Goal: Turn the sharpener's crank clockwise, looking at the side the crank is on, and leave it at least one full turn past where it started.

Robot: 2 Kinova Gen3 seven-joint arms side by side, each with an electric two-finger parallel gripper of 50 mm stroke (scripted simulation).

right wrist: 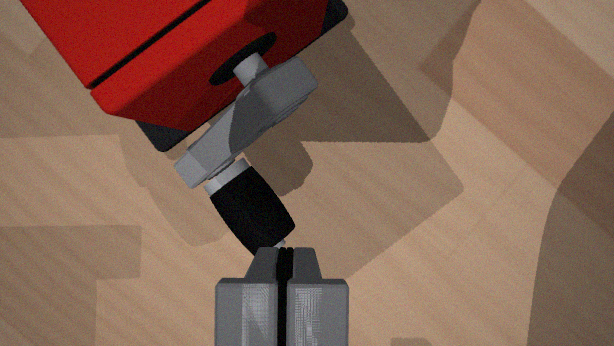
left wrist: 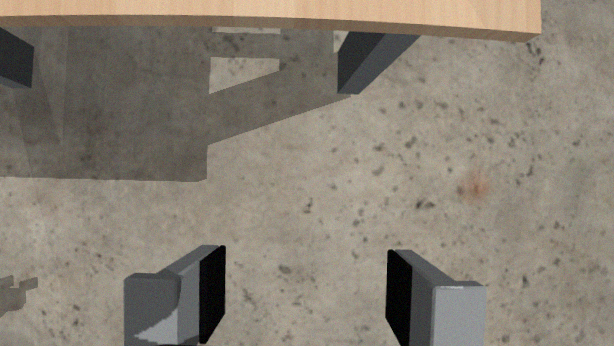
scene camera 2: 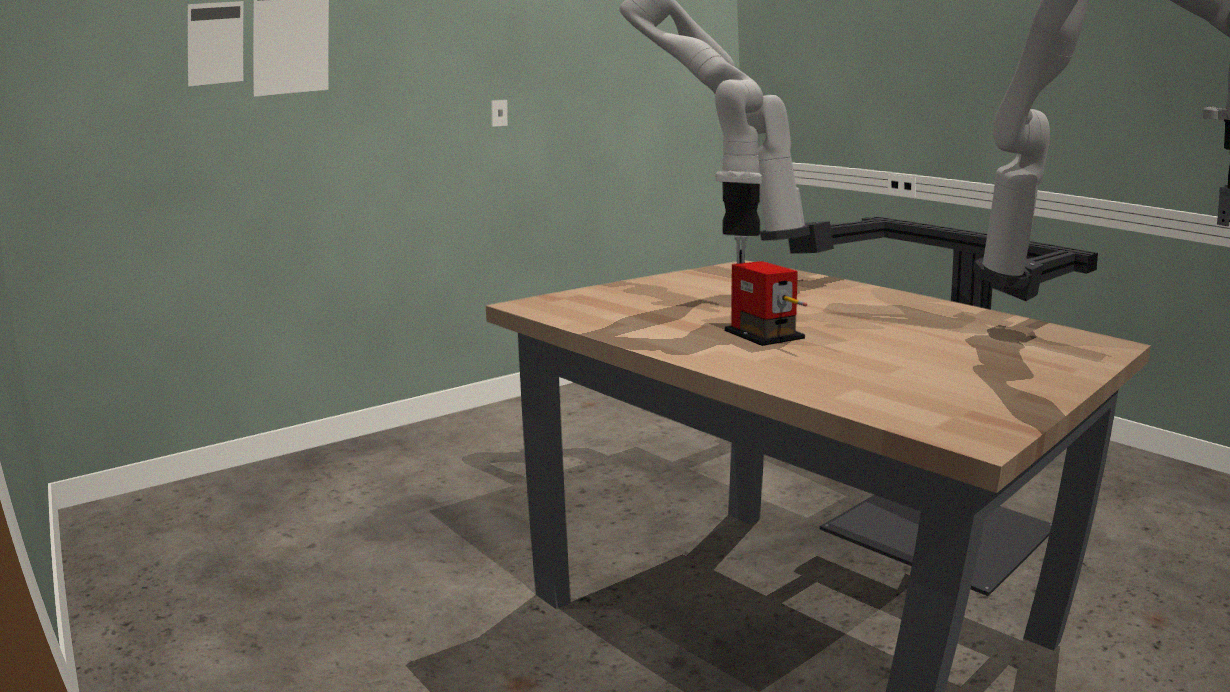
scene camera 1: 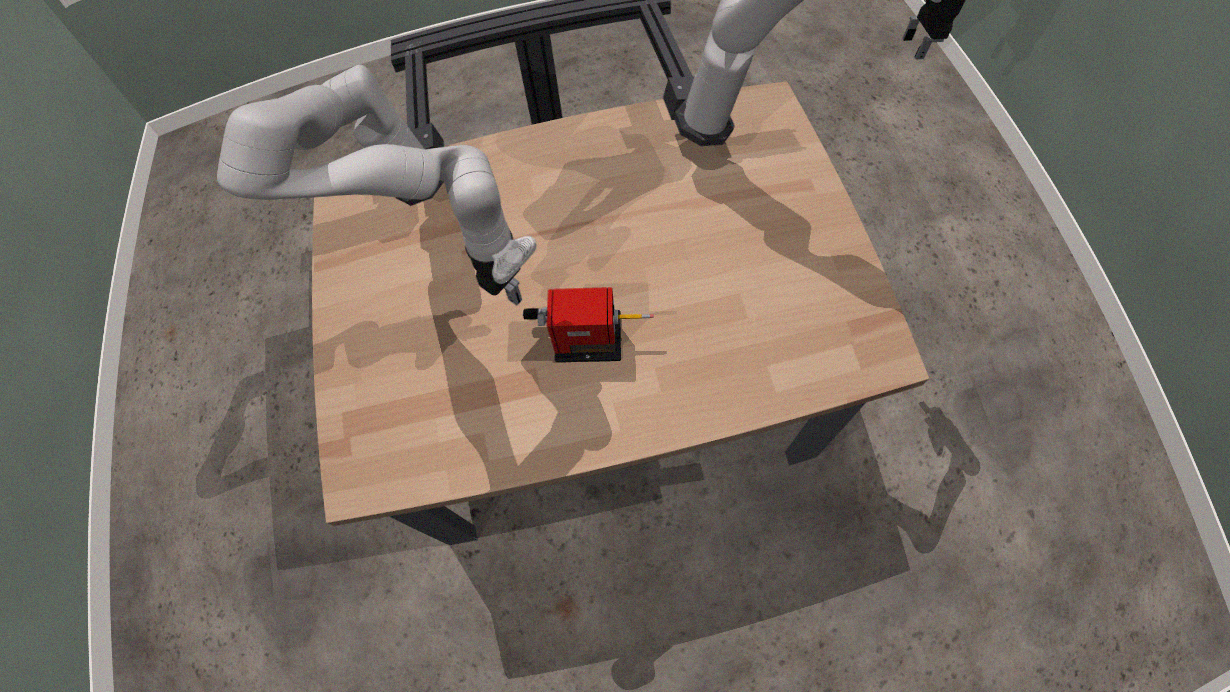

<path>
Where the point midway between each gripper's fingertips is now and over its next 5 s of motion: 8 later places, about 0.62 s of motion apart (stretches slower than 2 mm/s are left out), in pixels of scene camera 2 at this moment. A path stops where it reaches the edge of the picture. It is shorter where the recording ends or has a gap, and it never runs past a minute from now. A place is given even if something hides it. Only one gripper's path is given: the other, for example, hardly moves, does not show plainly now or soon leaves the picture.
My right gripper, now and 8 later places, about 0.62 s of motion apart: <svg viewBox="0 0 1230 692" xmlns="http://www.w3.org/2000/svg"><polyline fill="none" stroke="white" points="740,267 742,265 743,264 743,267 742,279 742,287 742,289 742,297 742,305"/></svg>
</path>
